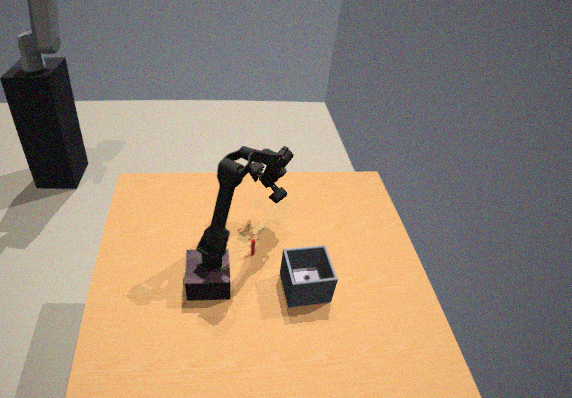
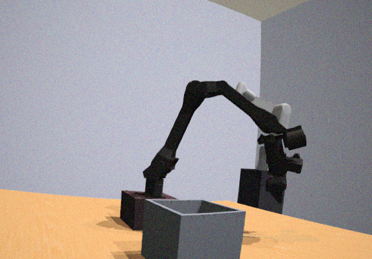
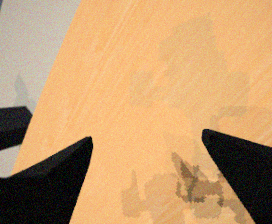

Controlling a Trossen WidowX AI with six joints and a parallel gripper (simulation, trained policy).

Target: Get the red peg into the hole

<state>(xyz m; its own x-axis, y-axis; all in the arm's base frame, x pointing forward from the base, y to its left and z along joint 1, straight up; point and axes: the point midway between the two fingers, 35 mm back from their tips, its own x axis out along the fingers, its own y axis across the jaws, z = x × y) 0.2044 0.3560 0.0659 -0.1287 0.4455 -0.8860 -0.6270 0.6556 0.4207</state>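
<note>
The red peg is 24 cm to the right of my gripper tip, 9 cm below it and 5 cm behind it. Also, from my gripper tip: light plate: 40 cm to the right, 14 cm ahead, 9 cm below.
</note>
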